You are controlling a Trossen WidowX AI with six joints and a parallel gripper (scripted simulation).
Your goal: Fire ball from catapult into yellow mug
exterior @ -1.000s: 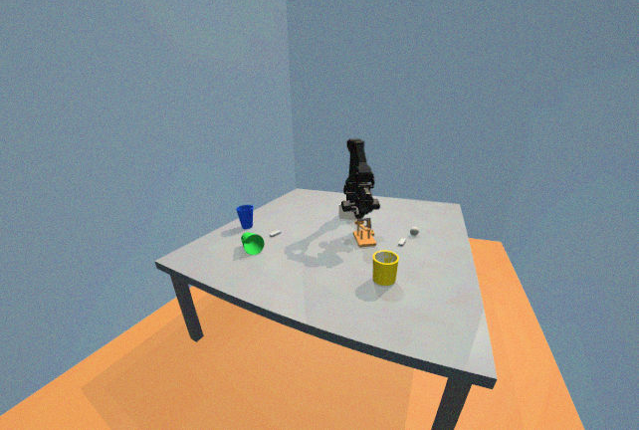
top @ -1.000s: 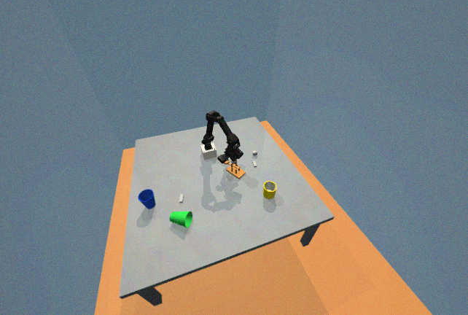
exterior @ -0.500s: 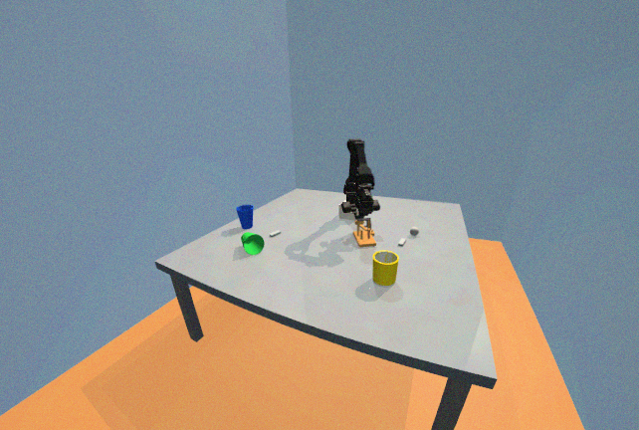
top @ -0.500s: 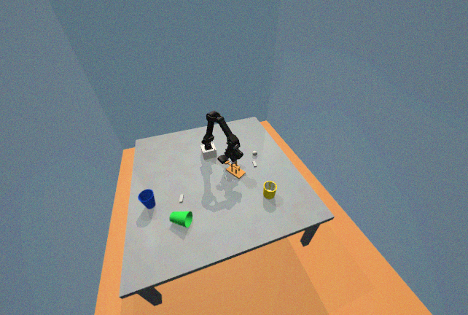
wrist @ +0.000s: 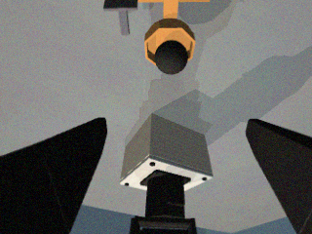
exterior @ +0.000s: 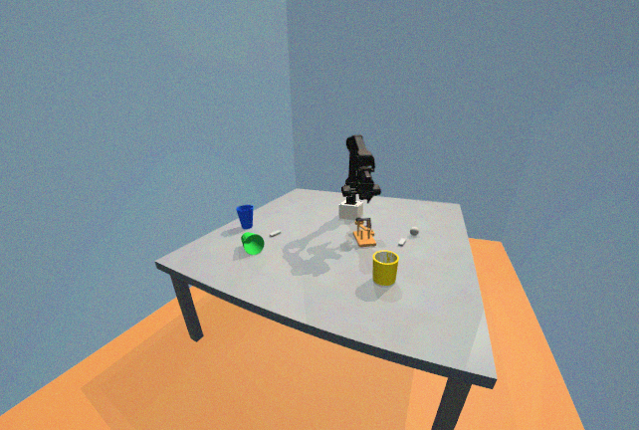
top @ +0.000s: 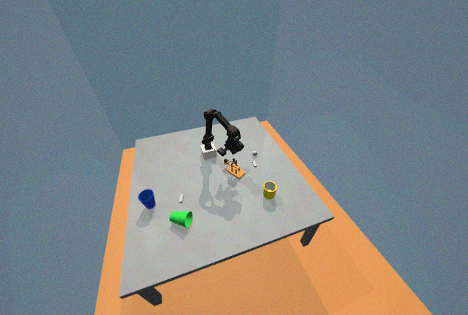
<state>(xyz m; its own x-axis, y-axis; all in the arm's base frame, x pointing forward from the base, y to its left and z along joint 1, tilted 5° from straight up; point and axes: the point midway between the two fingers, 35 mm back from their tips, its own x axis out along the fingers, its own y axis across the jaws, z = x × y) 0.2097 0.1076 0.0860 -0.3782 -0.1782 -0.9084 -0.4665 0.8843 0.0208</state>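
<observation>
My gripper tip is now 90 mm above the black ball. The rest, counted from my gripper tip: orange catapult: 100 mm below, 50 mm ahead, 40 mm to the left; yellow mug: 380 mm ahead, 190 mm to the left, 130 mm below; pale grey ball: 280 mm to the left, 130 mm below, 40 mm behind.
</observation>
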